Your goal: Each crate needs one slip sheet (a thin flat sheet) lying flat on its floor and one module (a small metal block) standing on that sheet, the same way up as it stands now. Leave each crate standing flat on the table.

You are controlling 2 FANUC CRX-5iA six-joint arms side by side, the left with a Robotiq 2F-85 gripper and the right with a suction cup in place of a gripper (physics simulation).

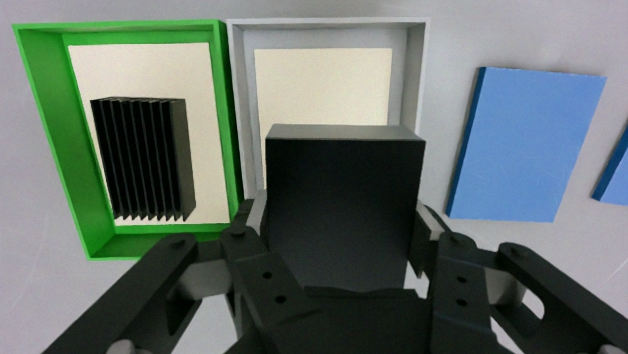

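Note:
My left gripper is shut on a black module, a plain dark block, which it holds above the near part of the grey crate. A cream slip sheet lies in the grey crate; its near part is hidden behind the module. To the left, a green crate has a cream slip sheet on its floor. A black finned module stands on that sheet, toward its near left part. The right arm's suction cup does not show.
A blue flat slab lies on the table to the right of the grey crate. Part of another blue slab shows at the right edge. The two crates stand side by side, very close together.

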